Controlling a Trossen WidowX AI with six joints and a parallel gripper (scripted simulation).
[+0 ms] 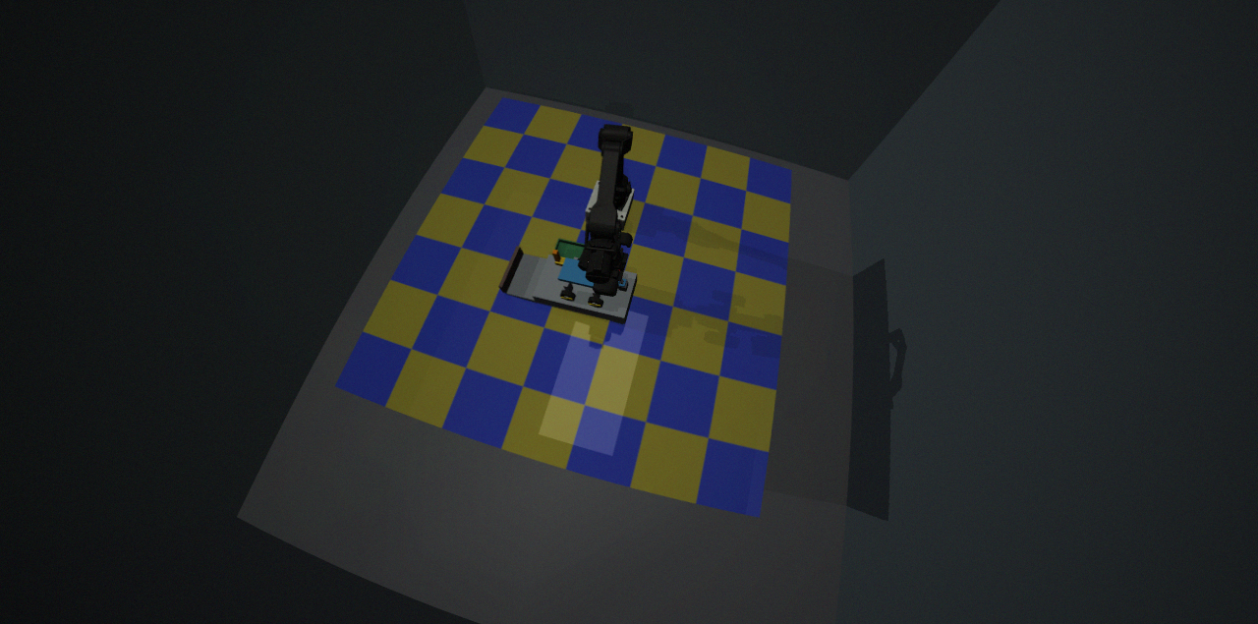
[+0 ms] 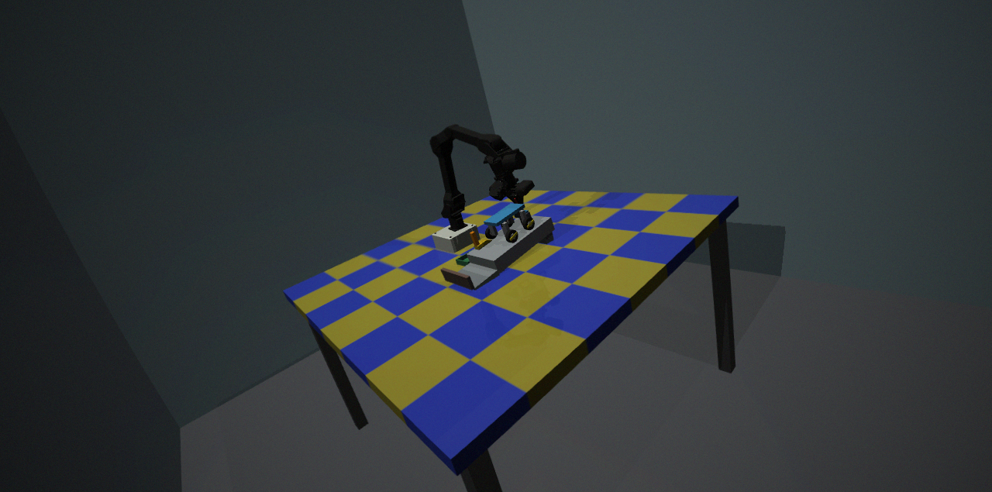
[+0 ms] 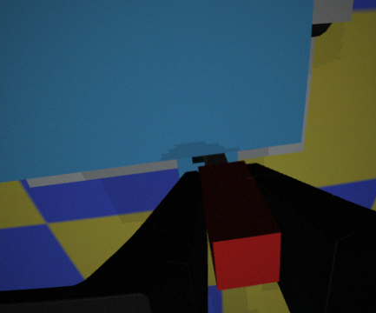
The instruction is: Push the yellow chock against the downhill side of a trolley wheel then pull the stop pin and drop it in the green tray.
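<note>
The green tray lies 200 mm to the right of my gripper tip, 150 mm below it and 80 mm behind it. From my gripper tip the other things lie so: grey ramp (100 mm to the right, 100 mm below, 40 mm ahead); then blue trolley (90 mm to the right, 30 mm below, 30 mm ahead); then red-headed stop pin (right at my gripper tip).
</note>
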